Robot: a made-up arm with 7 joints.
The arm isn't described. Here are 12 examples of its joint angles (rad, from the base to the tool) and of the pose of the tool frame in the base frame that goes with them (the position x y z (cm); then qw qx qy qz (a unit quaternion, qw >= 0)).
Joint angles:
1: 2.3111 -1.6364 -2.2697 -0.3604 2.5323 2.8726 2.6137
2: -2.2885 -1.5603 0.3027 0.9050 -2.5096 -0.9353 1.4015
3: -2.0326 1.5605 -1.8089 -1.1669 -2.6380 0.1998 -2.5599
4: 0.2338 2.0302 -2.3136 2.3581 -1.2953 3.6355 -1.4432
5: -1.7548 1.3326 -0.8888 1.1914 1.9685 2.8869 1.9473
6: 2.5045 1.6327 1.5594 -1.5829 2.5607 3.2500 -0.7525
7: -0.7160 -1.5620 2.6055 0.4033 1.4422 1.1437 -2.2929
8: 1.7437 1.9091 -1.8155 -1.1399 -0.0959 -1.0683 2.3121
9: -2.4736 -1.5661 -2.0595 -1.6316 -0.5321 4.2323 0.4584
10: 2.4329 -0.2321 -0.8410 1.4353 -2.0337 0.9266 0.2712
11: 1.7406 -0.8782 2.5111 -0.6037 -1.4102 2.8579 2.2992
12: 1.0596 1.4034 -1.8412 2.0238 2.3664 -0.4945 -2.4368
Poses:
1: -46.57 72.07 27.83 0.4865 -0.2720 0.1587 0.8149
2: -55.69 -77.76 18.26 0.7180 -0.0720 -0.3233 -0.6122
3: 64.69 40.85 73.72 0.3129 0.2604 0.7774 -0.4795
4: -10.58 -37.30 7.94 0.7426 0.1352 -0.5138 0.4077
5: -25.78 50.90 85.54 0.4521 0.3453 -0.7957 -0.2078
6: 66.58 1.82 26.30 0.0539 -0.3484 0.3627 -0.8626
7: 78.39 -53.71 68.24 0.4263 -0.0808 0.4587 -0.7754
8: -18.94 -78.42 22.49 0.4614 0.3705 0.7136 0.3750
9: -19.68 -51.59 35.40 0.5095 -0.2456 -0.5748 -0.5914
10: -23.98 69.43 97.41 0.3117 0.0677 0.5705 0.7568
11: 21.49 71.33 75.39 0.7422 0.2096 0.5329 0.3481
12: 43.27 -51.60 53.18 0.1423 0.2082 0.2822 -0.9256
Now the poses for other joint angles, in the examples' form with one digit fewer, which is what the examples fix.
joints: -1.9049 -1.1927 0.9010 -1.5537 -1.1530 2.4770 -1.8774
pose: -36.9 -9.5 84.8 0.536 -0.261 -0.218 -0.773
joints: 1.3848 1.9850 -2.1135 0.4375 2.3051 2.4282 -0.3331
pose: 23.6 -74.7 4.6 0.157 0.567 0.806 0.072
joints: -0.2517 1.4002 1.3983 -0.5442 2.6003 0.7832 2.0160
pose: -105.8 1.4 47.6 0.176 0.730 0.441 -0.491
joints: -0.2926 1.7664 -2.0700 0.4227 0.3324 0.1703 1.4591
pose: -100.8 -0.4 8.4 0.521 0.597 0.445 -0.417
